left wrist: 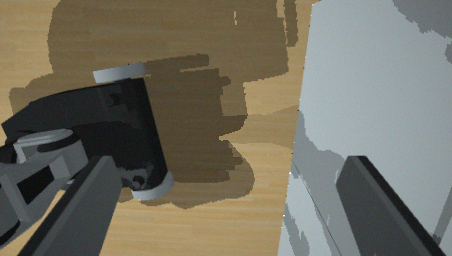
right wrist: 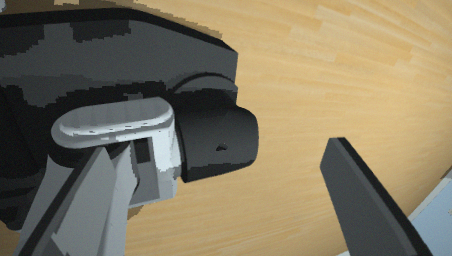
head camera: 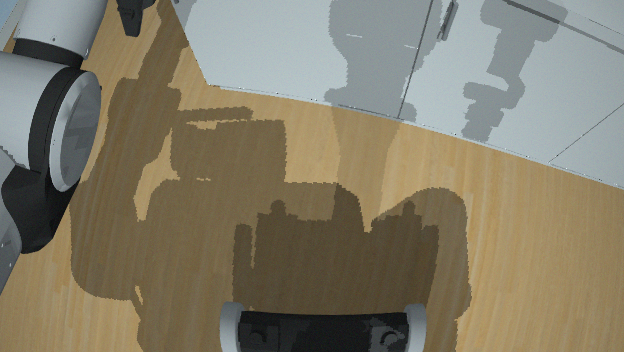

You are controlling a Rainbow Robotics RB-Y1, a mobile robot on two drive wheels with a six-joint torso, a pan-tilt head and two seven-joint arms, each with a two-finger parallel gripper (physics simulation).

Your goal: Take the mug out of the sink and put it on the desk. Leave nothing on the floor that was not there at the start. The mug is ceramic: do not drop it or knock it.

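Pixels of known places: left gripper, fingertip midpoint: [left wrist: 229,170] [head camera: 149,3]; right gripper, fingertip midpoint: [right wrist: 218,157]; robot's base at its link origin: [left wrist: 145,125] [head camera: 323,335].
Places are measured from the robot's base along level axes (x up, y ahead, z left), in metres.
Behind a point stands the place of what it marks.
The mug, the sink and the desk cannot be made out in any of the current views. My left gripper [left wrist: 229,170] @(x 0.992, y 0.460, z 0.239 m) is open, with its two dark fingers wide apart and no object between them. It hangs above the wood floor and the edge of the white cabinet. In the head camera, my left arm [head camera: 70,120] @(x 1.203, y 0.193, z 0.145 m) runs along the left side, and a dark finger-like part shows at the top left. My right gripper [right wrist: 218,157] @(x 0.584, y -0.336, z -0.252 m) is open and empty, close to my own dark base and above the floor.
The white cabinet [head camera: 260,50] @(x 0.412, y 0.725, z 0.177 m) [left wrist: 375,90] @(x 0.635, y 0.724, z 0.172 m) has a dark handle [head camera: 447,21] on its front. My base [head camera: 325,330] @(x 0.191, y 0.031, z -0.003 m) [left wrist: 125,125] @(x 0.191, y 0.003, z 0.063 m) [right wrist: 130,55] @(x 0.170, y -0.319, z -0.157 m) stands on the wood floor [head camera: 525,250] @(x 0.001, y 0.246, z -0.735 m) [left wrist: 200,230] @(x 0.001, y 0.144, z -0.653 m) [right wrist: 325,75] @(x 0.001, y -1.045, z 0.020 m). A pale blue surface [right wrist: 435,215] @(x 0.265, y -4.225, z 2.382 m) shows at the lower right of the right wrist view.
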